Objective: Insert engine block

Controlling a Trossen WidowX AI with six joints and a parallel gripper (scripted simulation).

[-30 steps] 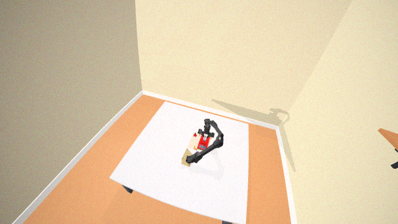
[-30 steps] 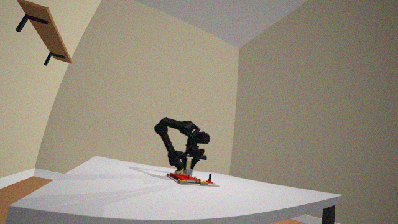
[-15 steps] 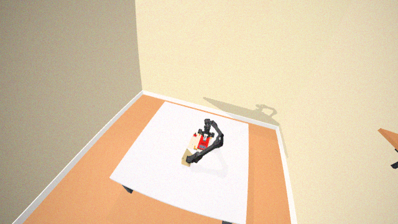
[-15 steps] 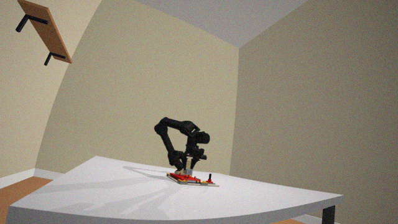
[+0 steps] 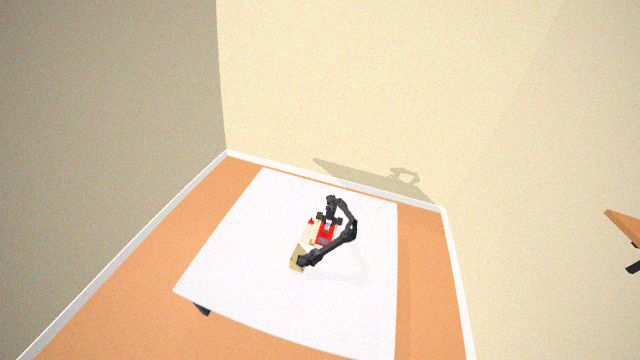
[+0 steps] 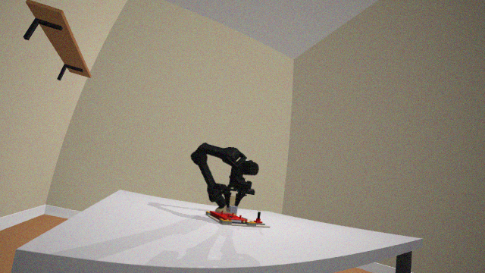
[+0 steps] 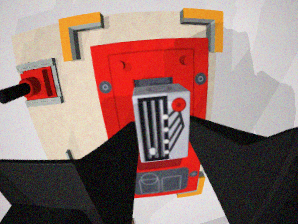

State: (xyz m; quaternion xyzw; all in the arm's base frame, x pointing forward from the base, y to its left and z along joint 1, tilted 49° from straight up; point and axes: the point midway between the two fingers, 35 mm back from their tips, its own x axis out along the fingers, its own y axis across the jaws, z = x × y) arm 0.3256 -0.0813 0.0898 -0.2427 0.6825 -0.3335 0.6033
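Right now the tan board is 2 cm behind my gripper tip, 3 cm to the left of it and 5 cm below it. Also, from my gripper tip: engine block (1 cm below).
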